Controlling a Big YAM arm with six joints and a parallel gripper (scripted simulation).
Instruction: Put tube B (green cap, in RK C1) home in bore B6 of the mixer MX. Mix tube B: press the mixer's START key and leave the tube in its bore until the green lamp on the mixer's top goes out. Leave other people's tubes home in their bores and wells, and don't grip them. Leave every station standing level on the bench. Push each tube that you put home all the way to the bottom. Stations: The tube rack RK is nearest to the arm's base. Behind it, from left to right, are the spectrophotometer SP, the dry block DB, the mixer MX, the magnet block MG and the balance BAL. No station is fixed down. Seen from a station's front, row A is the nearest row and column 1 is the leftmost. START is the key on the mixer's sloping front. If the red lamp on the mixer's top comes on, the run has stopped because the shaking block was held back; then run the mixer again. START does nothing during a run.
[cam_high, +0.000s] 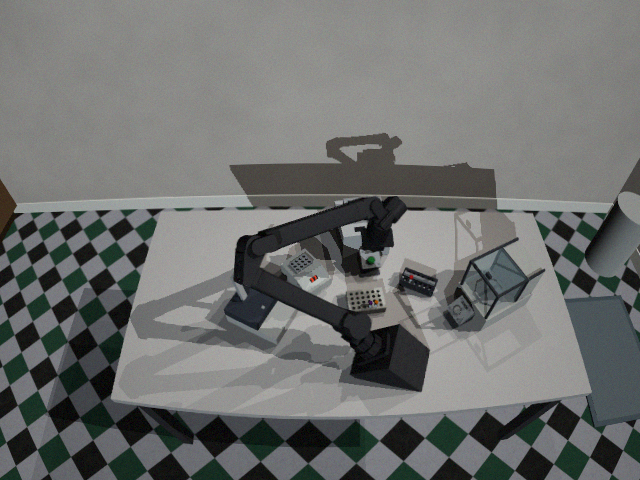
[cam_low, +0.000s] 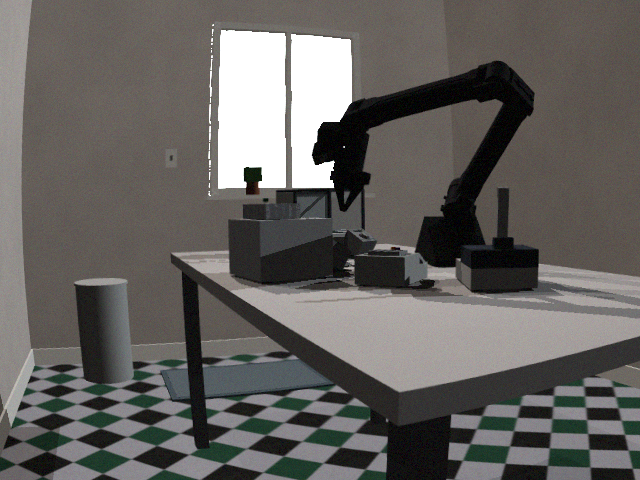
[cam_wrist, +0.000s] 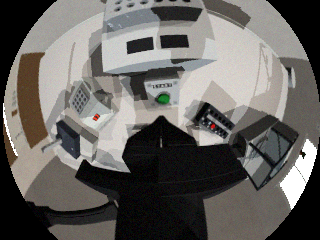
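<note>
The green start key lies 20 mm ahead of my hand and 90 mm below it. The rest, counted from my hand: tube B: 190 mm ahead, 10 mm to the left; then bore block: 190 mm ahead, 50 mm to the left; then tube rack RK: 120 mm behind, 10 mm to the left, 140 mm below.
</note>
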